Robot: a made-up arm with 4 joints.
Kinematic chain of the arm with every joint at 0, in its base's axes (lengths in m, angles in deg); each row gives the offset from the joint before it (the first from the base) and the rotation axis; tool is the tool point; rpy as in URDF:
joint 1: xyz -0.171 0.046 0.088 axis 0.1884 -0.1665 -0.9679
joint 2: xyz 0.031 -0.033 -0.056 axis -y
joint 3: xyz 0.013 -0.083 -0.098 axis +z
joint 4: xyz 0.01 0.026 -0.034 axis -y
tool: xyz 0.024 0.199 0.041 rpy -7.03 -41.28 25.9
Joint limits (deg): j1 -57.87..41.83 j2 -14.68..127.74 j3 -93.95..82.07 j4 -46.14..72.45
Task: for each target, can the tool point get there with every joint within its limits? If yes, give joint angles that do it. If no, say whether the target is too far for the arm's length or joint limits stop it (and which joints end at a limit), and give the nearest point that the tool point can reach.
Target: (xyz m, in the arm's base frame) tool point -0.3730 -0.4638 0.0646
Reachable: no: too far | nearest point -0.2499 -0.1807 0.0365 | short by 0.310 m
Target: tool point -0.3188 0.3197 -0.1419
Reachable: no: joint limits stop it (at a limit: joint 1, joint 4) | nearest point -0.2738 0.1690 -0.0774 | short by 0.170 m
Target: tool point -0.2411 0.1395 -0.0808
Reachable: yes | joints 30.59 8.52 57.59 10.48
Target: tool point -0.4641 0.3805 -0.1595
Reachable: no: too far | nearest point -0.3130 0.1603 -0.0606 | short by 0.285 m
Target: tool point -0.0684 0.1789 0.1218
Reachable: yes | joints -21.65 81.43 -19.01 -3.01
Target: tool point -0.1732 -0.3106 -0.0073
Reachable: no: joint limits stop it (at a limit: joint 1, joint 3, joint 4) | nearest point -0.1919 -0.1954 -0.0004 | short by 0.117 m
